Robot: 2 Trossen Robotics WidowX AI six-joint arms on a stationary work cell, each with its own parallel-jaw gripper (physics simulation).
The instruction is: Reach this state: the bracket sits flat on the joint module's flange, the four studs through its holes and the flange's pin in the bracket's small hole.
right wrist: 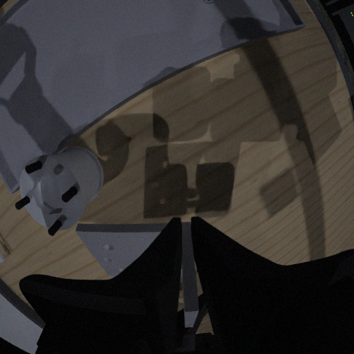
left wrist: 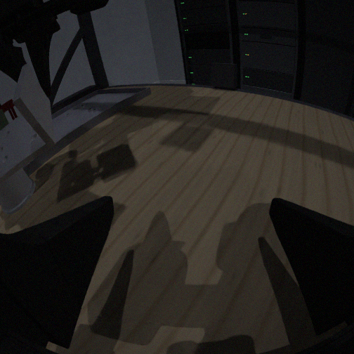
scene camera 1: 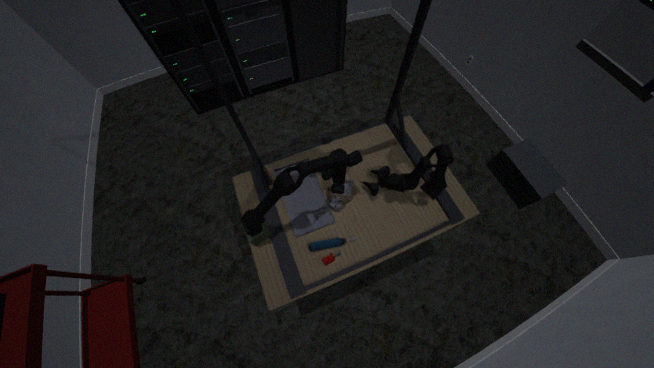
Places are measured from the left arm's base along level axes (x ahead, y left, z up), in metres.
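Where they show: left gripper, fingertip midpoint: [scene camera 1: 366, 176]; right gripper, fingertip midpoint: [scene camera 1: 338, 181]; left arm's base, link origin: [scene camera 1: 433, 186]; right arm's base, link origin: [scene camera 1: 254, 228].
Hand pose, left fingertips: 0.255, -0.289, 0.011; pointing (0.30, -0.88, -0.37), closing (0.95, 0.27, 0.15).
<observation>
Each offset is from my left fingertips to the top centre of the thing, as dx, dy, dz. "spot": to the spot under its first point. Level surfaces: height alone.
The grey joint module {+0.238, +0.007, +0.036} [scene camera 1: 335, 203] [left wrist: 17, 194] [right wrist: 92, 175] stands on the table, its flange and four dark studs facing up; I cannot make out the pin. My right gripper [scene camera 1: 338, 189] [left wrist: 45, 97] [right wrist: 185, 224] is shut on the upright wall of the grey L-shaped bracket [scene camera 1: 348, 187] [left wrist: 20, 146] [right wrist: 117, 242]. The bracket is off the table, beside the module, its holed plate reaching toward the module's side; the fingers hide part of it. No stud is in a hole. My left gripper [scene camera 1: 371, 179] [left wrist: 195, 206] is open and empty, low over the table, right of the bracket in the scene view.
A grey tray {+0.335, -0.153, -0.022} [scene camera 1: 302, 195] [left wrist: 82, 114] [right wrist: 100, 60] lies beside the module. A blue screwdriver {spot: +0.413, +0.143, +0.002} [scene camera 1: 326, 244] and a small red tool {+0.431, +0.207, -0.004} [scene camera 1: 328, 259] lie near the front of the wooden table {dz -0.038} [scene camera 1: 390, 215]. Dark frame posts rise at the table's sides.
</observation>
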